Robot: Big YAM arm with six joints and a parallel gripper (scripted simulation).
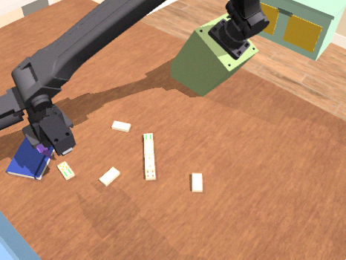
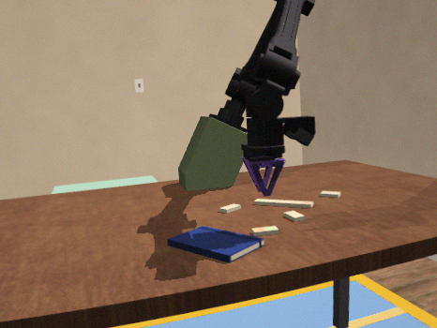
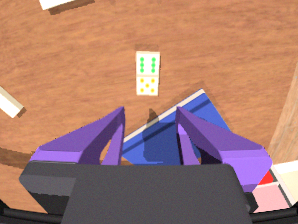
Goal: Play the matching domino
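Now: hand 1 cm short of the book, 12 cm to the left of it and 9 cm above it.
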